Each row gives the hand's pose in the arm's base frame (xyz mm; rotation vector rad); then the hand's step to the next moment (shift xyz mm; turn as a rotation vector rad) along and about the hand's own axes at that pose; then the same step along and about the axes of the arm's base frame.
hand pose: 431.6 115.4 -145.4 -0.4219 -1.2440 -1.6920
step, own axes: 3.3 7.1 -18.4 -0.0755 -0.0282 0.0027
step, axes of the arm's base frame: 9.0 -17.8 -1.5 0.0119 0.0398 -0.0691
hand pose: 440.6 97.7 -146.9 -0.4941 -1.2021 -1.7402
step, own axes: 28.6 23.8 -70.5 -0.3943 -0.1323 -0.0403
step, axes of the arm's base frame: 18.6 -77.5 2.3 0.0845 0.1586 -0.3772
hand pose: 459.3 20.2 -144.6 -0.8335 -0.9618 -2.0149
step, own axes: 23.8 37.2 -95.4 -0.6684 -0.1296 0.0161
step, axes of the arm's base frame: -3.8 -103.7 -16.7 0.2409 0.2968 -0.5636
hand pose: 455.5 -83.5 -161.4 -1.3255 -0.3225 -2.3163
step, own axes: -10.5 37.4 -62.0 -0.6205 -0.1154 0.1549
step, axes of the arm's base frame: -23.9 -55.4 -41.4 0.3316 0.3290 -0.4518
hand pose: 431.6 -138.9 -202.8 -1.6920 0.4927 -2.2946
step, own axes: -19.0 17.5 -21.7 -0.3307 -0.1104 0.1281
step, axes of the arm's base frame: -15.1 -5.9 -29.6 0.2203 0.2144 -0.2085
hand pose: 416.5 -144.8 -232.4 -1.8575 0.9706 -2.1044
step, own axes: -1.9 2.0 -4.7 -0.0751 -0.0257 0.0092
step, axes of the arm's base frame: -4.6 1.1 -2.8 0.0316 0.0562 -0.0472
